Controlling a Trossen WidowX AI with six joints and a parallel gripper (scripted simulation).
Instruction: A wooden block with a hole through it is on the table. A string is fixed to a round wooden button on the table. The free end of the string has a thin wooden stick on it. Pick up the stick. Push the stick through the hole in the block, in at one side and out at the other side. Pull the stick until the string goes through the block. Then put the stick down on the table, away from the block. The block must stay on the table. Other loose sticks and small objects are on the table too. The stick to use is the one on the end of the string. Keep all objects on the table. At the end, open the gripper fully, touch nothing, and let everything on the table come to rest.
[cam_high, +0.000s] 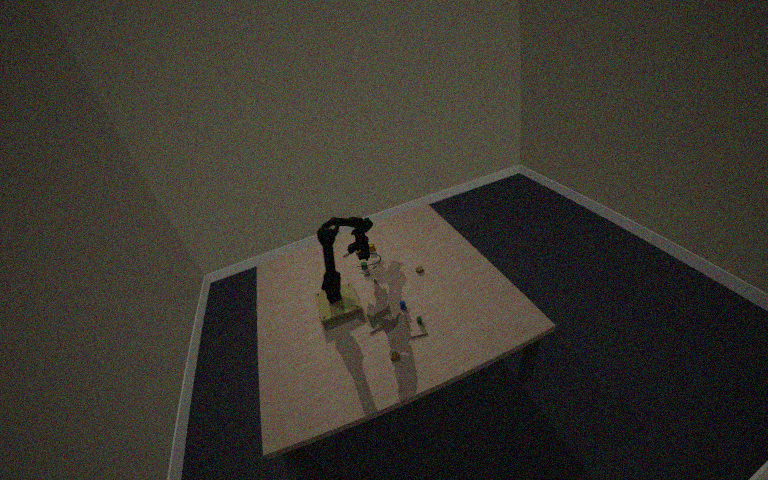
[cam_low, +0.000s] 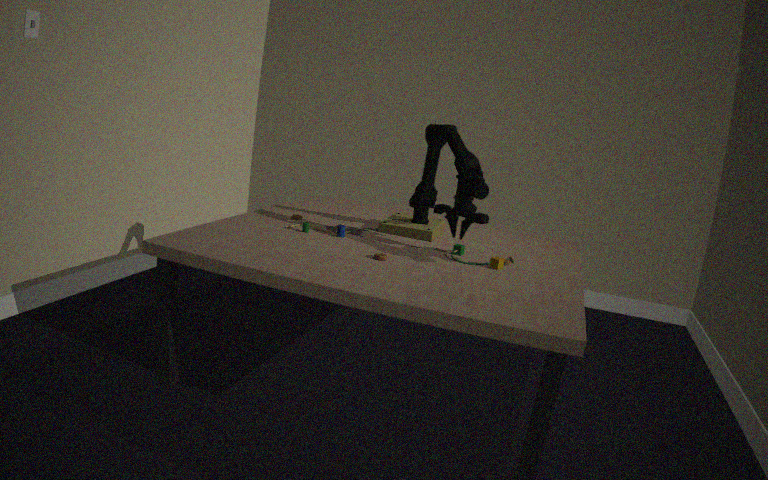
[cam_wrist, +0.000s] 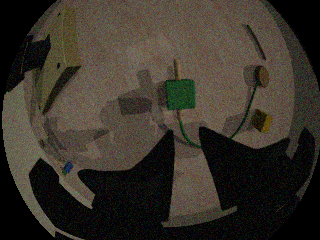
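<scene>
My gripper tip is 3 cm past the green block, 1 cm to the right of it and 4 cm above it. Also, from my gripper tip: yellow block: 9 cm ahead, 14 cm to the left, 4 cm below; blue cylinder: 2 cm behind, 41 cm to the right, 4 cm below; green cylinder: 1 cm behind, 53 cm to the right, 4 cm below.
</scene>
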